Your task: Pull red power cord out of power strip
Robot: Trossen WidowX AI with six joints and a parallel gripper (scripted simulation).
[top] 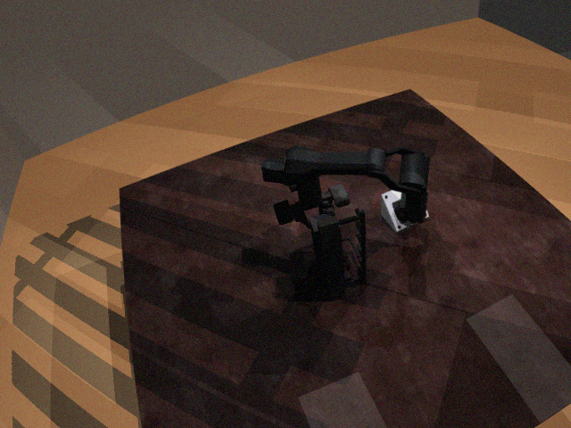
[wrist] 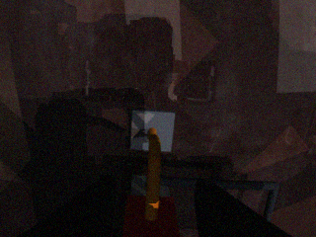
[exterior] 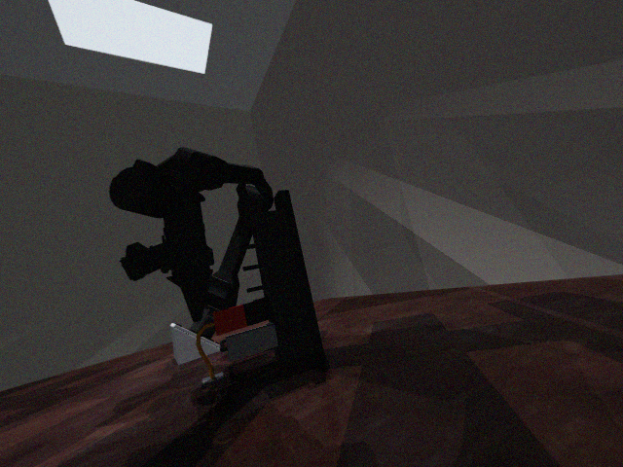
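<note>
Right now my gripper tip is 1 cm short of the red plug and 6 cm to the right of it. The rest, counted from my gripper tip: black stand 3 cm ahead, 17 cm to the left, 5 cm above.
</note>
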